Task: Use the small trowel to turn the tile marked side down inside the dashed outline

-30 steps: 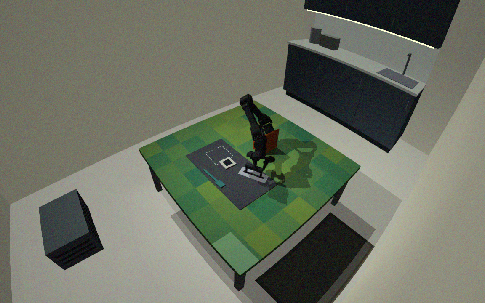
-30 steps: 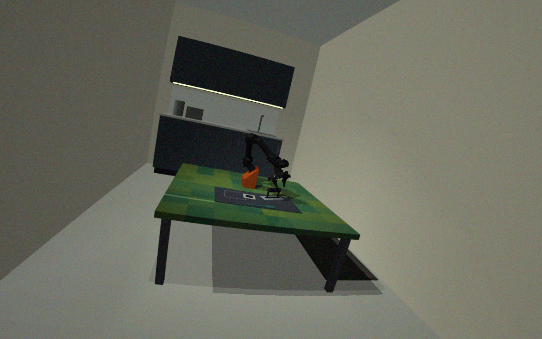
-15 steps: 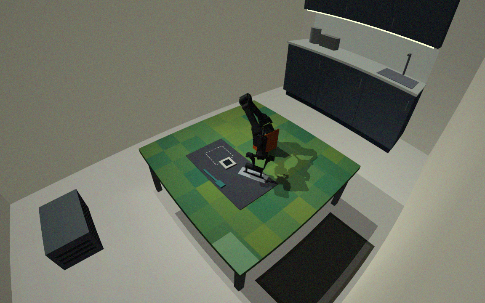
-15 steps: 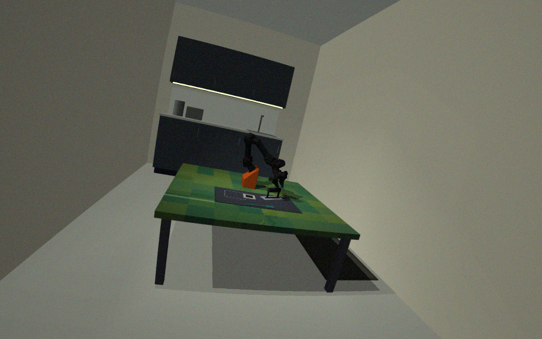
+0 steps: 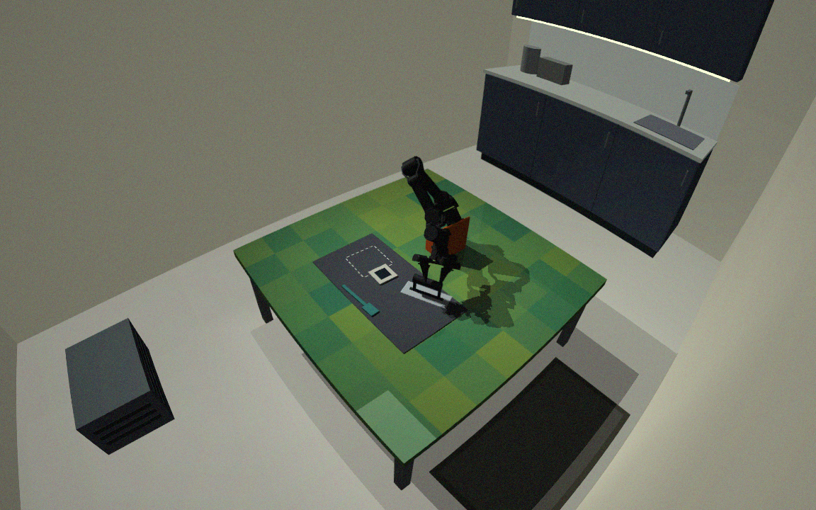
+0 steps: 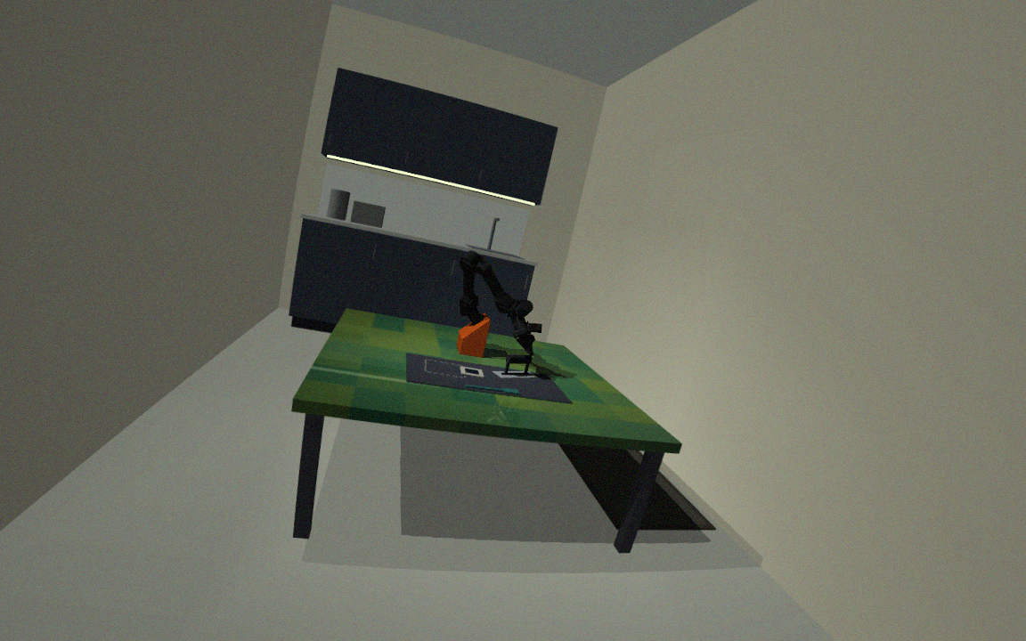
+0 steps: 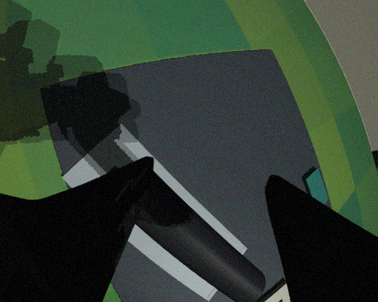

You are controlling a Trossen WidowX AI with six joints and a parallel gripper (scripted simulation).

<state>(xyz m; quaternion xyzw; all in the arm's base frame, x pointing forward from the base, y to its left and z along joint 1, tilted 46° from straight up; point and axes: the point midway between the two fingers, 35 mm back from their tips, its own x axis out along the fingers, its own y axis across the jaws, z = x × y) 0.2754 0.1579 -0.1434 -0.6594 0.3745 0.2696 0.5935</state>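
Now: gripper tip 7 cm above the small trowel and 6 cm to the left of it. The rest, counted from my gripper tip: dark mat: 18 cm to the right, 12 cm below, 10 cm ahead; then teal spatula-like tool: 24 cm ahead, 14 cm to the right, 10 cm below; then tile: 24 cm to the right, 10 cm below, 8 cm ahead.
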